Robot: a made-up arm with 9 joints.
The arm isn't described. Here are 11 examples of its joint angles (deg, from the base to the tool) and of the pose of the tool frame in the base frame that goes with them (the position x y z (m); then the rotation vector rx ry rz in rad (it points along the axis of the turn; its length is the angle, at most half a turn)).
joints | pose
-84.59 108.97 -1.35 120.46 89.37 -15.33 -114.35 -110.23 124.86 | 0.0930 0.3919 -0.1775 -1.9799 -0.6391 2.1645
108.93 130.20 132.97 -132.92 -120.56 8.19 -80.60 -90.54 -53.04 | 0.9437 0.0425 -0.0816 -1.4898 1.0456 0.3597
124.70 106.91 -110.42 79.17 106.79 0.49 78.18 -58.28 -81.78 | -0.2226 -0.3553 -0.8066 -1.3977 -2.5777 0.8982
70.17 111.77 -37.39 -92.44 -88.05 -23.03 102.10 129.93 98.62 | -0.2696 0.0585 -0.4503 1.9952 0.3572 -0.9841
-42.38 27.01 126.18 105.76 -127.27 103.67 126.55 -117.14 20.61 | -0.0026 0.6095 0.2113 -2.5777 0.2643 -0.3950
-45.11 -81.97 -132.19 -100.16 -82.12 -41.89 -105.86 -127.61 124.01 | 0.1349 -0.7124 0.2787 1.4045 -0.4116 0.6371
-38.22 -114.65 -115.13 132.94 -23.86 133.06 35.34 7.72 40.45 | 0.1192 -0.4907 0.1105 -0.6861 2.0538 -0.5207
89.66 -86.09 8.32 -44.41 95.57 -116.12 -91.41 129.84 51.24 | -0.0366 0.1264 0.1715 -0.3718 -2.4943 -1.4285
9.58 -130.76 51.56 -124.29 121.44 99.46 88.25 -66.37 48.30 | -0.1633 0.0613 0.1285 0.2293 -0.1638 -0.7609
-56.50 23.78 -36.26 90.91 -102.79 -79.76 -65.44 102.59 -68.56 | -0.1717 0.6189 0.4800 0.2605 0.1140 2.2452
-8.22 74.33 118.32 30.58 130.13 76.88 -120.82 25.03 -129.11 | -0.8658 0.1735 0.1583 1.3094 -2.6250 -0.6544
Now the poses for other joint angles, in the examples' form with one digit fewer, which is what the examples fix.
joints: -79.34 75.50 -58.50 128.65 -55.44 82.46 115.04 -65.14 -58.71
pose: 1.046 0.342 0.218 0.174 1.083 0.473
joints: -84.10 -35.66 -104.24 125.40 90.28 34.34 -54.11 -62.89 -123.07
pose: -0.537 0.028 0.343 0.577 -1.139 0.426
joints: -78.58 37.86 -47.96 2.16 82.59 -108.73 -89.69 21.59 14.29
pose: 0.134 0.398 0.257 -0.904 0.014 1.730
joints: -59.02 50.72 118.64 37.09 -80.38 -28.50 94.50 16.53 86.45
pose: -0.417 -0.282 0.603 -0.492 -0.270 -0.728
